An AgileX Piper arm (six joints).
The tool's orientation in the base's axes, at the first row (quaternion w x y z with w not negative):
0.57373 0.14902 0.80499 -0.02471
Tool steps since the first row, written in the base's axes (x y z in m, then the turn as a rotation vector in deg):
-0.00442 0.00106 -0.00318 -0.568 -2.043 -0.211
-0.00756 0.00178 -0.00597 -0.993 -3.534 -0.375
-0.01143 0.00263 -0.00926 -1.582 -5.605 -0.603
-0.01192 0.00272 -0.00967 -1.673 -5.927 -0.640
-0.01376 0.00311 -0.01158 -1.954 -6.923 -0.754
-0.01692 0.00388 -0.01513 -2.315 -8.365 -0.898
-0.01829 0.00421 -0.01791 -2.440 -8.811 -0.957
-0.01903 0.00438 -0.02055 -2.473 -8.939 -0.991
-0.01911 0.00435 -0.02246 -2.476 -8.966 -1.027
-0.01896 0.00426 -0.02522 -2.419 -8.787 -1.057
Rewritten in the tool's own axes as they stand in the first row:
0.00450 -0.00059 -0.00319 -0.067 -2.130 -0.018
0.00818 -0.00111 -0.00527 -0.103 -3.688 -0.037
0.01258 -0.00177 -0.00788 -0.154 -5.853 -0.063
0.01312 -0.00187 -0.00820 -0.161 -6.189 -0.066
0.01553 -0.00224 -0.00932 -0.182 -7.230 -0.075
0.01994 -0.00282 -0.01117 -0.246 -8.722 -0.052
0.02300 -0.00324 -0.01155 -0.248 -9.189 -0.053
0.02572 -0.00362 -0.01137 -0.233 -9.325 -0.045
0.02751 -0.00392 -0.01078 -0.205 -9.356 -0.029
0.03002 -0.00433 -0.00969 -0.156 -9.174 -0.005

